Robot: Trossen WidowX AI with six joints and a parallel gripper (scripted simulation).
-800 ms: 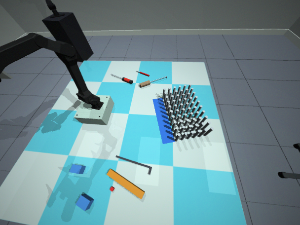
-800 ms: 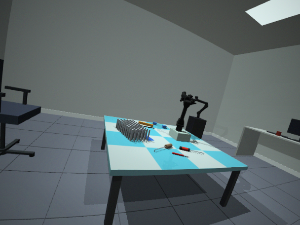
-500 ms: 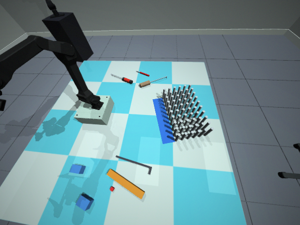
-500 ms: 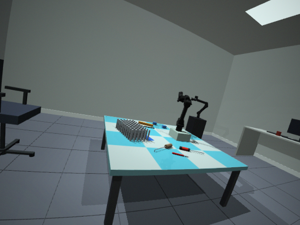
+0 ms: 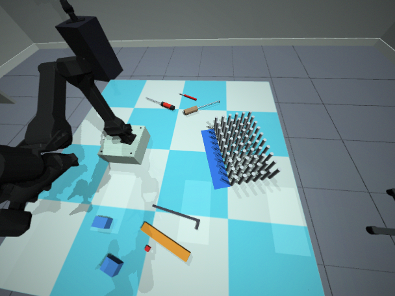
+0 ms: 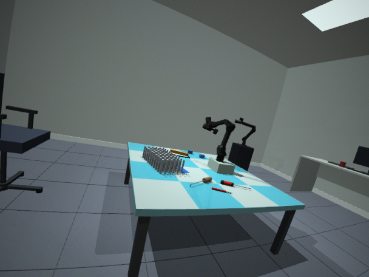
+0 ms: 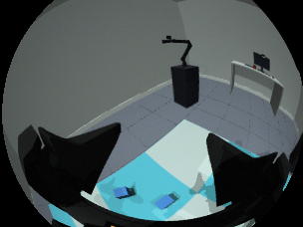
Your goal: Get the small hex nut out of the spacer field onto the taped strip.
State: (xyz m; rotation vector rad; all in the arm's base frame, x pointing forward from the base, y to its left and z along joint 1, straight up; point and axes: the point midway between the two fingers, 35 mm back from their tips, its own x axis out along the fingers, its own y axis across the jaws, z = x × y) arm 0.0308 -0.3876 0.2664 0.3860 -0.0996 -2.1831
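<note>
The wooden-handled tool is 83 cm to the left of my gripper tip, 34 cm below it and 30 cm ahead of it. Round my gripper tip: blue taped strip: 48 cm to the left, 44 cm ahead, 35 cm below; then small red cube: 34 cm below, 28 cm ahead; then orange flat bar: 34 cm below, 34 cm ahead, 4 cm to the left.
</note>
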